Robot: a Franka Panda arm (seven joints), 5 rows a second.
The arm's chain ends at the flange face. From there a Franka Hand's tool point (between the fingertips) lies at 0.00 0.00 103.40 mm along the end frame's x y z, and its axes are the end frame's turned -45 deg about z.
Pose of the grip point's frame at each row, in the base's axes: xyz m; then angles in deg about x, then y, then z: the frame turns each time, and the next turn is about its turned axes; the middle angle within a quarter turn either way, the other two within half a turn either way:
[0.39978 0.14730 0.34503 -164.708 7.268 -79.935]
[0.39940 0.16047 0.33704 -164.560 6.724 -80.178]
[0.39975 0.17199 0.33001 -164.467 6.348 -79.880]
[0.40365 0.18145 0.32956 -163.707 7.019 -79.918]
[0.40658 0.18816 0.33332 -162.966 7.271 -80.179]
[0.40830 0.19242 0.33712 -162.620 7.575 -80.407]
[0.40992 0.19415 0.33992 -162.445 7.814 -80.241]
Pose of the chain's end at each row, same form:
[0.38670 0.12025 0.44397 -164.708 7.268 -34.935]
[0.38729 0.13313 0.43602 -164.560 6.724 -35.178]
[0.38832 0.14447 0.42902 -164.467 6.348 -34.880]
[0.39101 0.15266 0.42806 -163.707 7.019 -34.918]
[0.39349 0.15811 0.43139 -162.966 7.271 -35.179]
[0.39467 0.16180 0.43494 -162.620 7.575 -35.407]
[0.39586 0.16325 0.43759 -162.445 7.814 -35.241]

